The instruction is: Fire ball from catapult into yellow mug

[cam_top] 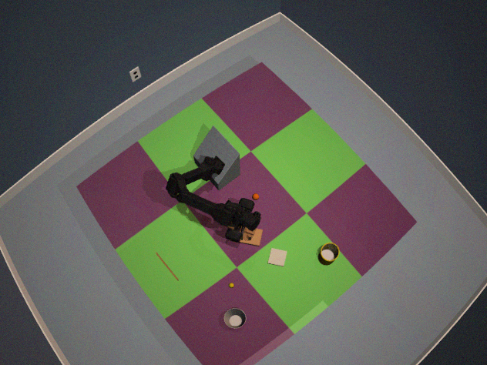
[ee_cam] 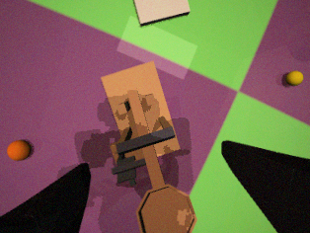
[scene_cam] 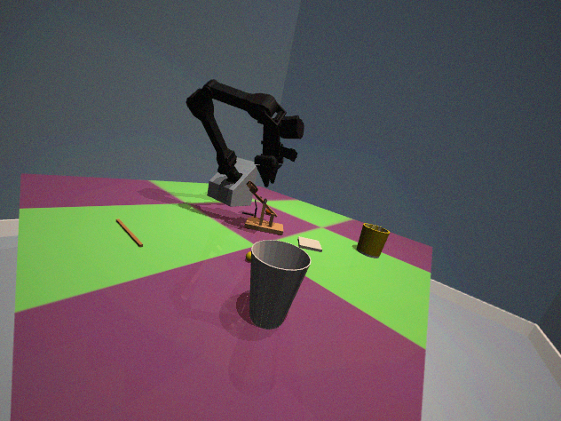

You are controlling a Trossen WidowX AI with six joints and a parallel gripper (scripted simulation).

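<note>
The wooden catapult lies 9 cm below my gripper tip and 4 cm behind it. From my gripper tip the other things lie so: flat beige tile: 18 cm ahead, 16 cm below, 5 cm to the left; then small yellow ball: 20 cm to the right, 15 cm below, 14 cm ahead; then orange ball: 18 cm to the left, 15 cm below, 11 cm behind.
</note>
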